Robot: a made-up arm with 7 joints. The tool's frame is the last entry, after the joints. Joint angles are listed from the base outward.
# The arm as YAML. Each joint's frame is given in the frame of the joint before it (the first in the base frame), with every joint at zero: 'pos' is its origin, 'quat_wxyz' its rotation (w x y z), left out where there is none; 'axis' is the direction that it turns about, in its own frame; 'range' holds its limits. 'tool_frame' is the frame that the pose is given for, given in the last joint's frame.
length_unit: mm
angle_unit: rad
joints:
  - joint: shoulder
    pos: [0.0, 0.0, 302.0]
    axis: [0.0, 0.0, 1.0]
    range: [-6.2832, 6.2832]
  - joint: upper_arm
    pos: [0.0, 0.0, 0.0]
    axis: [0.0, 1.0, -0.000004]
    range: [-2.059, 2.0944]
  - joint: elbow
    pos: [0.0, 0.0, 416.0]
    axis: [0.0, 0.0, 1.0]
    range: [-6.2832, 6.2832]
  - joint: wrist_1
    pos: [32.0, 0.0, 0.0]
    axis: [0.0, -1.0, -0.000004]
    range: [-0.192, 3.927]
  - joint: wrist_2
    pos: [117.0, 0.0, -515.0]
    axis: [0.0, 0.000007, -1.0]
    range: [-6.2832, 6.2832]
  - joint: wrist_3
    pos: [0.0, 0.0, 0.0]
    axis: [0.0, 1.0, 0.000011]
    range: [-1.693, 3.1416]
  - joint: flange
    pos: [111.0, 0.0, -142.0]
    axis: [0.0, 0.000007, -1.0]
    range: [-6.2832, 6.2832]
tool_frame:
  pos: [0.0, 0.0, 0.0]
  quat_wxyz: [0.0, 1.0, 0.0, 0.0]
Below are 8 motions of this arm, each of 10 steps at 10 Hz.
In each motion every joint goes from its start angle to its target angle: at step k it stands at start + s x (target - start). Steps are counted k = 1, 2, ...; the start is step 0. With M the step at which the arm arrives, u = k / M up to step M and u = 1 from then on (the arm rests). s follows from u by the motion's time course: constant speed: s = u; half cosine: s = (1 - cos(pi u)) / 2; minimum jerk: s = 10 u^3 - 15 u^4 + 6 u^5.
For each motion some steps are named. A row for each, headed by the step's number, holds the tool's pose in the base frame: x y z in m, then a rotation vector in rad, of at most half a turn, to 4 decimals.
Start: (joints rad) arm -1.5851 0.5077 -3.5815 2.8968 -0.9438 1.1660 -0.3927
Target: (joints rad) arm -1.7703 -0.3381 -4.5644 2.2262 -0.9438 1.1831 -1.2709
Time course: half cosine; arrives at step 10
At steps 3, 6, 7, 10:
3: 0.1781 -0.2298 1.3523 1.7181 0.4479 2.0288
6: 0.4119 0.1170 1.2732 1.4410 0.8371 0.8450
7: 0.4867 0.1653 1.2152 1.3526 0.8940 0.4855
10: 0.5781 0.1852 1.1268 1.2335 0.9297 -0.0320

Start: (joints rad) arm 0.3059 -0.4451 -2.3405 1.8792 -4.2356 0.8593 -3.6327
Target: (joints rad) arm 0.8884 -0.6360 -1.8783 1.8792 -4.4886 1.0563 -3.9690
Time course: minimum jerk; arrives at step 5
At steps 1, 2, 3, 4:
1: -0.4974 -0.7075 0.7951 1.0042 0.0804 0.2869
2: -0.3273 -0.7996 0.7949 0.9333 0.2800 0.4679
3: -0.0706 -0.8512 0.8065 0.7546 0.5214 0.7142
4: 0.1062 -0.8340 0.8228 0.5797 0.6515 0.8809

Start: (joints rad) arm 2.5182 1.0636 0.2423 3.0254 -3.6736 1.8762 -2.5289
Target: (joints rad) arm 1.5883 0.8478 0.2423 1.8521 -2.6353 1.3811 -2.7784
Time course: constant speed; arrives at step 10
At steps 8, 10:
8: -0.2800 0.9875 0.5339 -0.6778 0.0410 -0.7684
10: -0.1046 0.9966 0.3929 -1.0479 0.0554 -0.9644

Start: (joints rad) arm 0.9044 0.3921 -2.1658 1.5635 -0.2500 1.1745 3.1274
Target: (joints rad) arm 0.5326 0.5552 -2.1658 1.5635 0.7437 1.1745 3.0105
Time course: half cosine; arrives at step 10
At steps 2, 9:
2: 0.3118 -0.5229 0.8679 1.5399 2.2817 -1.1077
9: 0.2717 -0.5555 0.8770 1.6238 1.8490 -0.4393

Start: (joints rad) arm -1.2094 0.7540 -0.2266 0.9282 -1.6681 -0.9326 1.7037
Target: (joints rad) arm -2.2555 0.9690 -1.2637 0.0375 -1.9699 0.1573 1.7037
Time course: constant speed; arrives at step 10
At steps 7, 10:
7: -0.1698 0.0253 -0.0180 -0.6797 2.6735 0.8190
10: 0.0046 0.1785 0.0605 0.0459 2.3308 1.2246

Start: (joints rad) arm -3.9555 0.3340 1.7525 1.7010 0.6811 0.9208 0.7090
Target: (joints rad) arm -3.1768 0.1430 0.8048 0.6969 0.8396 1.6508 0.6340
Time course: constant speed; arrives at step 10
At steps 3, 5, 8, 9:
3: -0.4840 -0.5301 0.6393 0.1020 2.3830 -1.0604
5: -0.4239 -0.5281 0.4810 0.1167 2.2741 -0.6828
8: -0.3110 -0.4580 0.3016 0.1769 2.0096 -0.2386
9: -0.2702 -0.4235 0.2595 0.2043 1.9024 -0.1239

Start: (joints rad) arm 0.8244 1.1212 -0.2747 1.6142 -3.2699 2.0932 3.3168
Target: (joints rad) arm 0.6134 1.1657 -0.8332 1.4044 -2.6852 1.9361 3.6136
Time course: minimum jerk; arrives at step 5
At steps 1, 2, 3, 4, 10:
1: 0.7248 0.5400 0.1266 -0.5851 -0.5751 -2.1830
2: 0.8025 0.3929 0.1205 -0.7394 -0.5686 -2.3612
3: 0.8631 0.1668 0.1437 -0.9075 -0.5089 -2.6360
4: 0.8675 0.0045 0.1816 -0.9754 -0.4352 -2.8479
10: 0.8640 -0.0308 0.1923 -0.9831 -0.4158 -2.8969

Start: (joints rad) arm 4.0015 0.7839 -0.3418 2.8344 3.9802 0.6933 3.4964
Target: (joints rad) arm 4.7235 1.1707 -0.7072 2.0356 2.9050 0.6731 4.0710
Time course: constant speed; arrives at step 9
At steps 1, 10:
1: -0.6078 -0.7078 0.9216 -0.2693 -0.6063 1.4116
10: -0.3792 -0.9500 0.2062 1.0631 -1.3779 1.1497

